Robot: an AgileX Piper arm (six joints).
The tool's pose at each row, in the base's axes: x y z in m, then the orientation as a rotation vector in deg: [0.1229 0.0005 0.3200 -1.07 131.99 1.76]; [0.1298 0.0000 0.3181 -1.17 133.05 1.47]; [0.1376 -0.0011 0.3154 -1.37 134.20 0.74]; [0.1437 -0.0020 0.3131 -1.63 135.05 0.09]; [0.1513 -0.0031 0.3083 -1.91 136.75 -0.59]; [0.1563 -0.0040 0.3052 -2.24 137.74 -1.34]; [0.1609 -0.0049 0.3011 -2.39 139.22 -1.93]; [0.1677 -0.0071 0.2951 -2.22 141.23 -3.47]
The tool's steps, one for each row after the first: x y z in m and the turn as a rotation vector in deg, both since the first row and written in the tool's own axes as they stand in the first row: [-0.0032 -0.0007 0.0064 0.18 1.06 -0.15]; [-0.0064 -0.0020 0.0140 0.65 2.21 -0.51]; [-0.0088 -0.0031 0.0200 1.03 3.07 -0.89]; [-0.0103 -0.0045 0.0288 1.43 4.78 -1.27]; [-0.0113 -0.0055 0.0346 1.85 5.78 -1.72]; [-0.0114 -0.0066 0.0407 2.22 7.28 -1.98]; [-0.0114 -0.0091 0.0497 3.34 9.31 -2.30]
